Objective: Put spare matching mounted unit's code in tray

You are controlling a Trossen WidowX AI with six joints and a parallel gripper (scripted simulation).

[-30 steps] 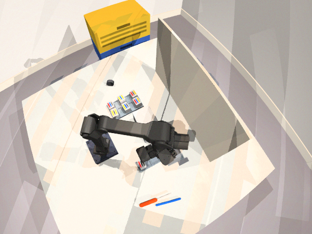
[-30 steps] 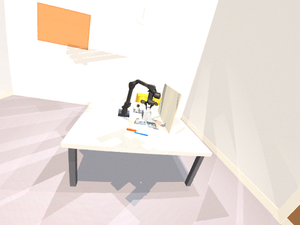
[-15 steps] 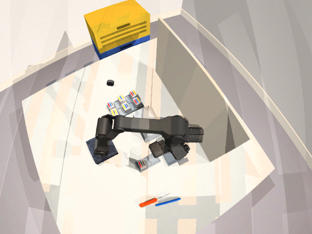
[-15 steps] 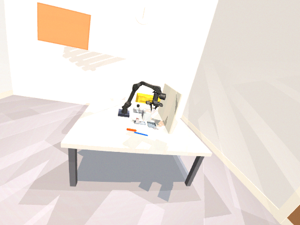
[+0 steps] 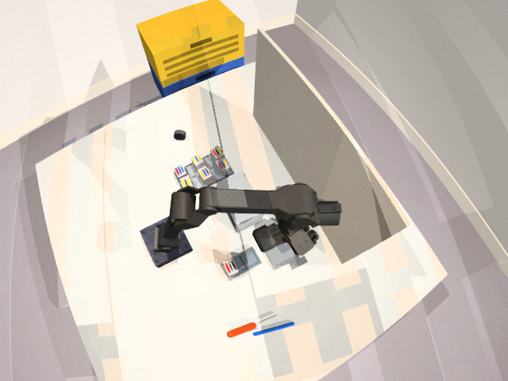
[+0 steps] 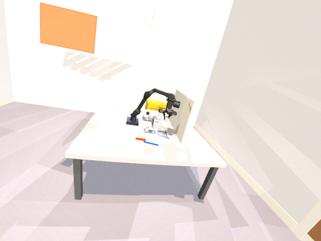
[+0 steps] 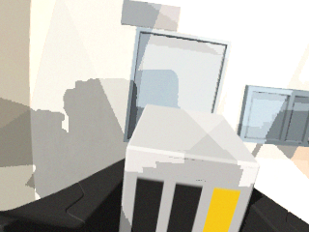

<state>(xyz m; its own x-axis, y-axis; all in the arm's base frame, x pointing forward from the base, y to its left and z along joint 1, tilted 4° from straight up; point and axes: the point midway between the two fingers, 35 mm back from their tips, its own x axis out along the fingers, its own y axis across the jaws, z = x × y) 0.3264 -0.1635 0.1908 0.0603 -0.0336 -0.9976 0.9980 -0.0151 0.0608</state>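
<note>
My gripper tip is 17 cm above the grey tray. Also, from my gripper tip: white box 20 cm to the left, 12 cm below, 5 cm behind; white spare block 2 cm above; grey frame 16 cm below, 14 cm behind, 1 cm to the left.
</note>
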